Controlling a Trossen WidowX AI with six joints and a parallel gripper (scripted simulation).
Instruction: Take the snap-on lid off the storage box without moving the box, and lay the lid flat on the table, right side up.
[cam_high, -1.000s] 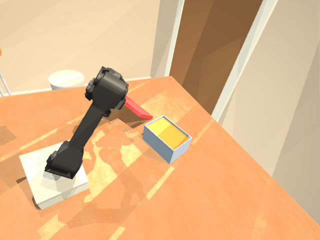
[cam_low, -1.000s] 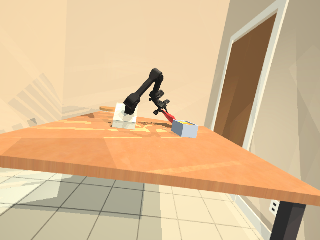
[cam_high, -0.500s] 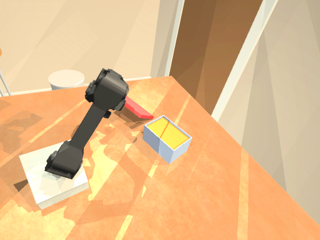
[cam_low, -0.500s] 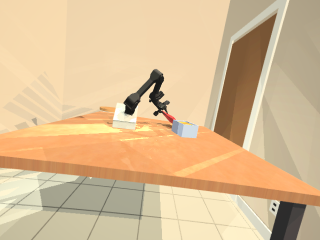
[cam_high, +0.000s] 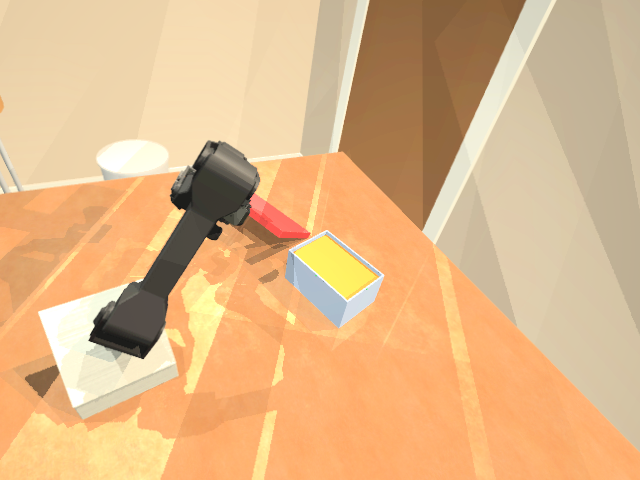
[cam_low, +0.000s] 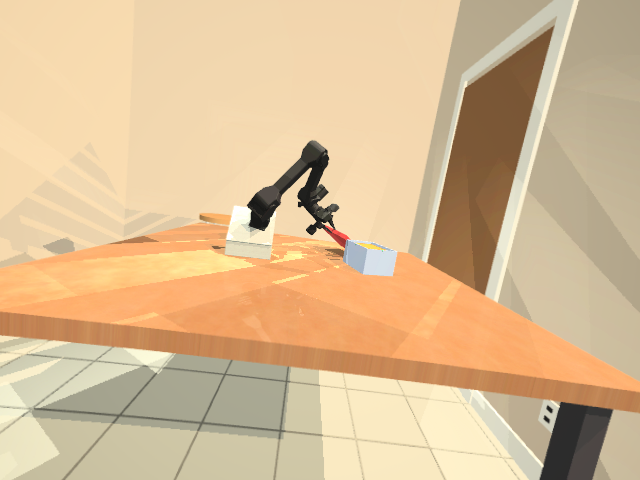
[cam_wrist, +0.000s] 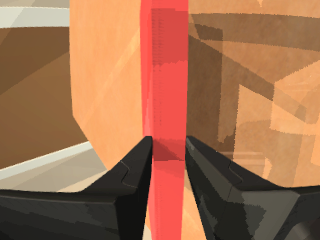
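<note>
Now: gripper tip 6 cm short of the lid, 4 cm to the right of it and 4 cm above it. The rest, counted from my gripper tip: storage box: 23 cm to the right, 15 cm ahead, 6 cm below.
</note>
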